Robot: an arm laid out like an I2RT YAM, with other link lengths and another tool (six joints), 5 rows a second.
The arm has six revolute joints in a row. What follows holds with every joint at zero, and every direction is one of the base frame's.
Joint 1 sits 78.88 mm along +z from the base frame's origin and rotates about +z.
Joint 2 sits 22.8 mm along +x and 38.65 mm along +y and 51.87 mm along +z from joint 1 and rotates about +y.
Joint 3 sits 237.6 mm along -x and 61.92 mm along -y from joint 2 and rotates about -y.
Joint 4 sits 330.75 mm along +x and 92.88 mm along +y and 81 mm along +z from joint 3 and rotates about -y.
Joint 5 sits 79.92 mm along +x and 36.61 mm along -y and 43.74 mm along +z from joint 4 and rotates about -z.
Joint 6 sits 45.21 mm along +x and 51.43 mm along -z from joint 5 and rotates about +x.
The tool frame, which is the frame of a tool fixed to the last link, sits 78 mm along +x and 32 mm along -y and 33 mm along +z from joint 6; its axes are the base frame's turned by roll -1.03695, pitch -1.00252 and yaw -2.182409 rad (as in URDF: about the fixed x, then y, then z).
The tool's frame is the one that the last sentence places.
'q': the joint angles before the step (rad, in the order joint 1, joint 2, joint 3, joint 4, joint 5, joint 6). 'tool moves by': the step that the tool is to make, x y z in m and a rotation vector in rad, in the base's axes. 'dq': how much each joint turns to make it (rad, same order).
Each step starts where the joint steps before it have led.
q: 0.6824, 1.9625, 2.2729, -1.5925, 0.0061, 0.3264
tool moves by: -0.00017, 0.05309, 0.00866, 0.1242, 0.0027, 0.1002
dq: 0.0549, 0.1559, 0.2357, -0.0014, -0.1054, -0.0121
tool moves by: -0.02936, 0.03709, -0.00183, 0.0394, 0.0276, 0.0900
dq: 0.0805, 0.0269, 0.0343, 0.0016, -0.0477, 0.0084
